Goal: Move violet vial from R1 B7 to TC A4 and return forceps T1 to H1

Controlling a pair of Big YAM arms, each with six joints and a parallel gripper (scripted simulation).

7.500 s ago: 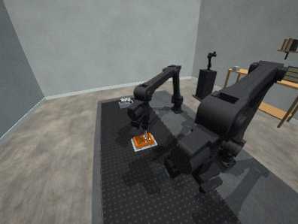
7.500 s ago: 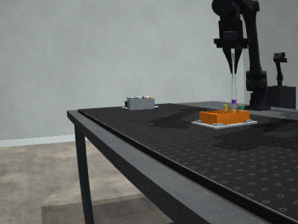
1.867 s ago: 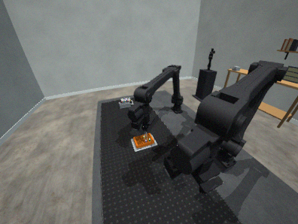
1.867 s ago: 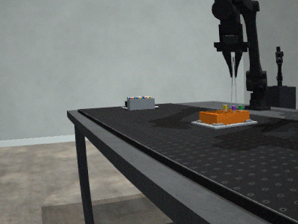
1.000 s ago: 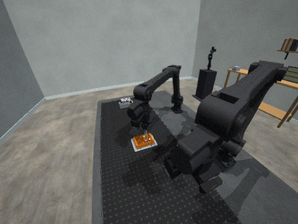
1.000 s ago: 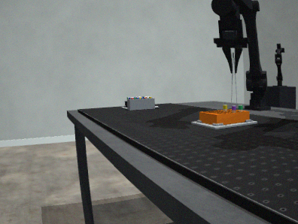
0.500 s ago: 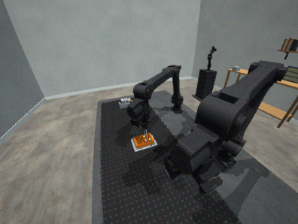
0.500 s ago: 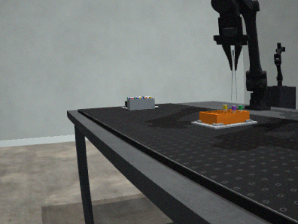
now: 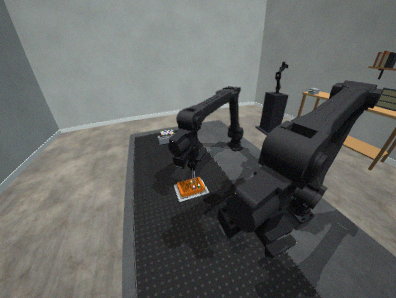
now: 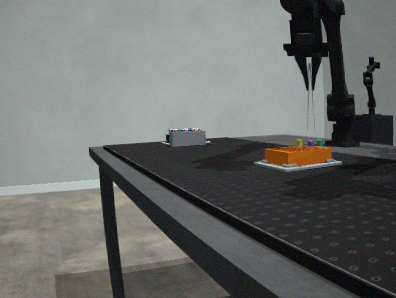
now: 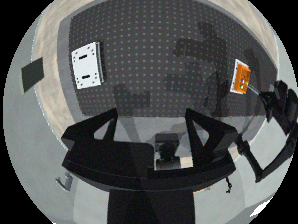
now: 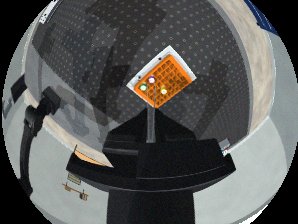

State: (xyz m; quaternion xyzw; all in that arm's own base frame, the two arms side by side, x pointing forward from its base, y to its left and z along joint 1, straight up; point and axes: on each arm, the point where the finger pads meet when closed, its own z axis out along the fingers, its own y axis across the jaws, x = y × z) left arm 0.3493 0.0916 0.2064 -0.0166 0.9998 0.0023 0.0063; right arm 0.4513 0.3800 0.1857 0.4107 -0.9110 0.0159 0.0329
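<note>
Right now the orange tube carrier is 150 mm below my right hand, 30 mm to the right of it and 10 mm ahead of it.
</note>
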